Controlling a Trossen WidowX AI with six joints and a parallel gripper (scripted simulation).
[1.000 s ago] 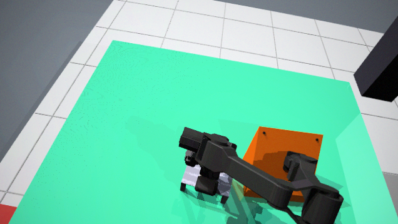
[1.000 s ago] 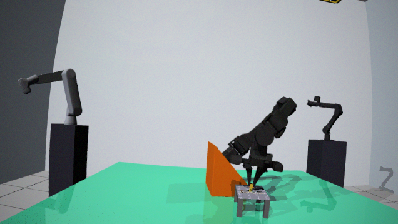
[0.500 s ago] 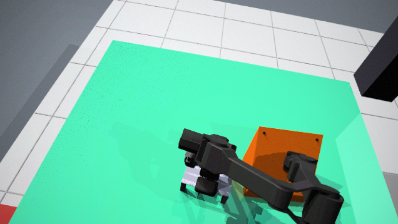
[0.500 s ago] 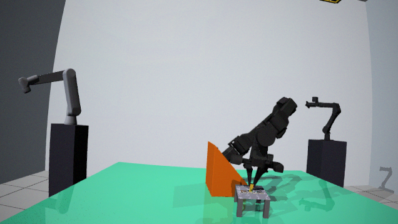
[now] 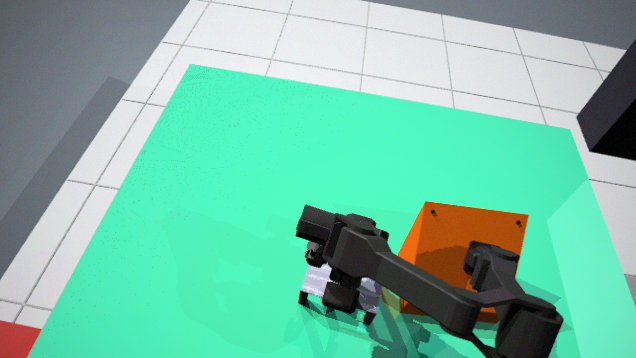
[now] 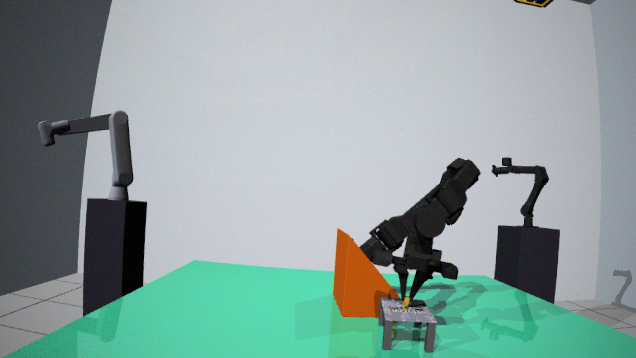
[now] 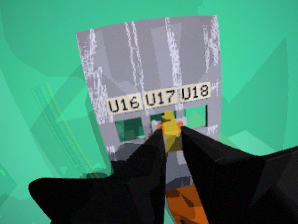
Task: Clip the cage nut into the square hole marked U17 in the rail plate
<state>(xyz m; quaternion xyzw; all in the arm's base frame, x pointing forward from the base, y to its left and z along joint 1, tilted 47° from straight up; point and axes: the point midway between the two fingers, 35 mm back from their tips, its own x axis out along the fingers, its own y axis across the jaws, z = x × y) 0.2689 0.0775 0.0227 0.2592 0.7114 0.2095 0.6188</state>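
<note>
The yellow cage nut lies 1 cm below my gripper tip.
</note>
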